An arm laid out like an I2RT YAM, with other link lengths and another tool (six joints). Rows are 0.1 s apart.
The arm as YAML. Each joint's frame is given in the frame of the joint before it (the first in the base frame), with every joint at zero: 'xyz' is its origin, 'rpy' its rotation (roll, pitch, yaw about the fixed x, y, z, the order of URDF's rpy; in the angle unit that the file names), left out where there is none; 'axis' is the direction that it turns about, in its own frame. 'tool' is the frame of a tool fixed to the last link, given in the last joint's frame.
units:
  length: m
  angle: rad
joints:
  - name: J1
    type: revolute
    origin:
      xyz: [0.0, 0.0, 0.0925]
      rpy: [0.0, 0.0, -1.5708]
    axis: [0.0, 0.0, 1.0]
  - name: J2
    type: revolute
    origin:
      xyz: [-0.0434, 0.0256, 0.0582]
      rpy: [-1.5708, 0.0, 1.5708]
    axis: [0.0, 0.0, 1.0]
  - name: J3
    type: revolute
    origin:
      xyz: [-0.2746, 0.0, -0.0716]
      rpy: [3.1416, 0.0, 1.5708]
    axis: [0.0, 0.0, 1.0]
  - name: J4
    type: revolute
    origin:
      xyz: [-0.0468, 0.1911, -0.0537]
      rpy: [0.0, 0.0, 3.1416]
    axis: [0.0, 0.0, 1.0]
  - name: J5
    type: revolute
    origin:
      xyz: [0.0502, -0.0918, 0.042]
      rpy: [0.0, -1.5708, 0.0]
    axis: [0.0, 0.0, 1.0]
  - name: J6
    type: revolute
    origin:
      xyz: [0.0, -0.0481, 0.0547]
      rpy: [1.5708, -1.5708, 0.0]
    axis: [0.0, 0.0, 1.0]
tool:
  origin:
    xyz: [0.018, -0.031, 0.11]
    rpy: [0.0, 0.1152, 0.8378]
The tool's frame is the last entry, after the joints.
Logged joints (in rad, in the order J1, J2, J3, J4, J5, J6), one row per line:
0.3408 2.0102 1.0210 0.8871 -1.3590 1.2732
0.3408 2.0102 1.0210 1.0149 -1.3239 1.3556
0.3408 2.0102 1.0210 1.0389 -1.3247 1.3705
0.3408 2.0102 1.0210 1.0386 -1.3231 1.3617
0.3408 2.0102 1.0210 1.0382 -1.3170 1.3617
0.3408 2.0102 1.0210 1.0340 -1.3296 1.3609
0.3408 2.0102 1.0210 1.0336 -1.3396 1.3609
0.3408 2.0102 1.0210 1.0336 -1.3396 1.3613
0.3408 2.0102 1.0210 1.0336 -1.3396 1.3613
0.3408 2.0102 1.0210 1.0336 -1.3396 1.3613
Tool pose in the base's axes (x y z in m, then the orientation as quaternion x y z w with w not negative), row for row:
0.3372 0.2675 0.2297 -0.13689 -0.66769 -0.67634 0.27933
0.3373 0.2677 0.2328 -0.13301 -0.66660 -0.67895 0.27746
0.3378 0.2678 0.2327 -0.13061 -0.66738 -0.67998 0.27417
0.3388 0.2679 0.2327 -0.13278 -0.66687 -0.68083 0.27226
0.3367 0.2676 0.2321 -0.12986 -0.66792 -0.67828 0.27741
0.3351 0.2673 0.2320 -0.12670 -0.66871 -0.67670 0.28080
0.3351 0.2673 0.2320 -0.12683 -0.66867 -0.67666 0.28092
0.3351 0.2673 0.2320 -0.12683 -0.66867 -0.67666 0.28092
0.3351 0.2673 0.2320 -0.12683 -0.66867 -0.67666 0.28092
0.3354 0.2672 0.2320 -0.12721 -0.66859 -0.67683 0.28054
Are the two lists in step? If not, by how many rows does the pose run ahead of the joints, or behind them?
The pose runs 1 row ahead of the joints: the pose in row i belongs to the joints in row i + 1.
